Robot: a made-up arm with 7 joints.
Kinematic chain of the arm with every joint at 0, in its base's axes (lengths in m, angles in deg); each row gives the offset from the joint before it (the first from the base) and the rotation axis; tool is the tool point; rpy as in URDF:
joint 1: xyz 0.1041 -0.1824 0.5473 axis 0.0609 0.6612 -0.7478
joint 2: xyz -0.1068 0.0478 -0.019 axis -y
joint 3: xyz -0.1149 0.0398 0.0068 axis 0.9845 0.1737 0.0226
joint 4: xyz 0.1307 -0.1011 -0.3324 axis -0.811 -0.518 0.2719
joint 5: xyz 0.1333 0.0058 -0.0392 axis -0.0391 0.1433 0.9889
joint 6: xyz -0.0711 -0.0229 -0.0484 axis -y
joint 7: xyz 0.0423 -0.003 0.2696 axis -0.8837 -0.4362 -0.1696
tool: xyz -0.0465 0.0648 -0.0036 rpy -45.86 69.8 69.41
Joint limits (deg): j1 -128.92..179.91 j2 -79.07..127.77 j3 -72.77..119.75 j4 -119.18..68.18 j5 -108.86..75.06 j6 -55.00..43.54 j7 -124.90..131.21
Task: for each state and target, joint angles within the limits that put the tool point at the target. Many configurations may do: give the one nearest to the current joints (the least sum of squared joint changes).
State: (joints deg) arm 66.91 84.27 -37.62 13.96 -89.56 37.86 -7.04
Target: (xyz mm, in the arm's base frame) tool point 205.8 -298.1 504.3
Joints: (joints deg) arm 71.78 80.95 -50.77 12.85 -81.19 27.92 -4.78
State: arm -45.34 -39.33 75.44 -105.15 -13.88 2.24 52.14
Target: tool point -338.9 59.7 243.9
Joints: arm -33.87 -65.70 78.46 -109.36 -7.67 11.24 55.17
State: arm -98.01 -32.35 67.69 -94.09 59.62 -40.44 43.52
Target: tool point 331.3 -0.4 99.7
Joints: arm -110.75 -30.70 37.85 -89.13 61.74 -31.10 38.19
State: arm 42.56 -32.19 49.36 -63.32 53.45 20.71 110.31
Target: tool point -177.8 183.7 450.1
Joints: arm 61.37 -39.86 37.09 -33.39 31.85 25.49 97.10
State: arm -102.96 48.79 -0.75 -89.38 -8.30 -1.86 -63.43
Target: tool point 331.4 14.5 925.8
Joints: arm -101.68 54.22 -20.44 -102.59 -7.00 -26.97 -75.03
